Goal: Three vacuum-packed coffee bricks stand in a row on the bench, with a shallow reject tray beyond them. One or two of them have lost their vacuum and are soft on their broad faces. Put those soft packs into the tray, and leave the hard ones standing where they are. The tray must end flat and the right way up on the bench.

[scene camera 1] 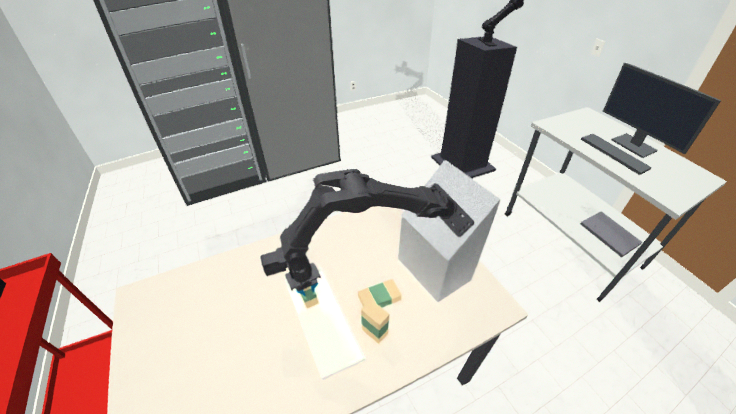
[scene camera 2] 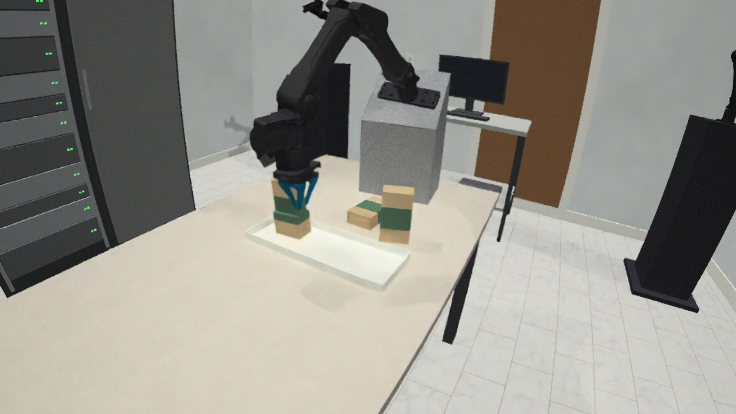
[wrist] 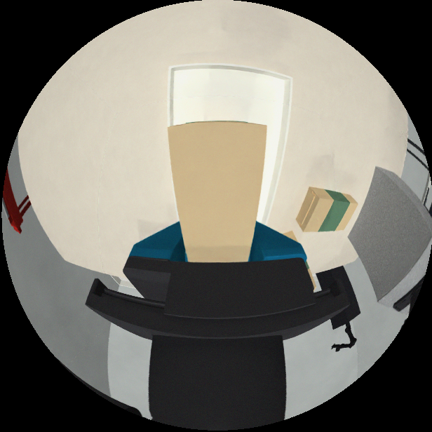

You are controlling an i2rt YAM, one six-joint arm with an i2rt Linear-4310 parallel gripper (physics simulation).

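Places are measured from the arm's base along level axes (x back, y down, z right), in millimetres.
Where they show: gripper, fingertip midpoint: [scene camera 1: 308,292] [scene camera 2: 301,206]; arm's base at its link origin: [scene camera 1: 447,209] [scene camera 2: 408,95].
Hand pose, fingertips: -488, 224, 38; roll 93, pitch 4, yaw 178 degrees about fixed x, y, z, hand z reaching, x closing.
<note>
Things, the pixels of their top centre, and the offset from my fingertips, as dx, dy, dz. Level surfaces: height alone.
- tan coffee pack with a green band, top centre: [scene camera 2: 288,179] [scene camera 1: 302,274] -2, -62, +35
- white tray at its top centre: [scene camera 2: 323,242] [scene camera 1: 321,316] +18, +88, -50
- second pack at its top centre: [scene camera 2: 398,189] [scene camera 1: 375,311] +166, -30, -171
- third pack at its top centre: [scene camera 2: 371,206] [scene camera 1: 379,293] +238, +72, -58
- bench at its surface level: dy +110
My gripper [scene camera 1: 307,289] [scene camera 2: 298,204] is shut on a tan coffee pack with a green band [scene camera 1: 309,299] [scene camera 2: 292,228] [wrist: 217,190]. The pack is upright, at the far end of the white tray [scene camera 1: 334,352] [scene camera 2: 349,261] [wrist: 227,85]; whether its bottom touches the tray floor is unclear. The tray lies flat and right way up. A second pack [scene camera 1: 375,323] [scene camera 2: 396,213] [wrist: 327,210] stands upright beside the tray. A third pack [scene camera 1: 380,294] [scene camera 2: 363,215] lies on its side behind the standing one, partly hidden by it in the scene views and mostly hidden by my gripper in the wrist view.
The grey pedestal [scene camera 1: 445,247] [scene camera 2: 401,154] [wrist: 387,230] bearing the arm stands on the bench [scene camera 1: 205,329] [scene camera 2: 205,319] [wrist: 100,125], close to the lying pack. A red shelf unit [scene camera 1: 51,262] stands beyond the bench's left side.
</note>
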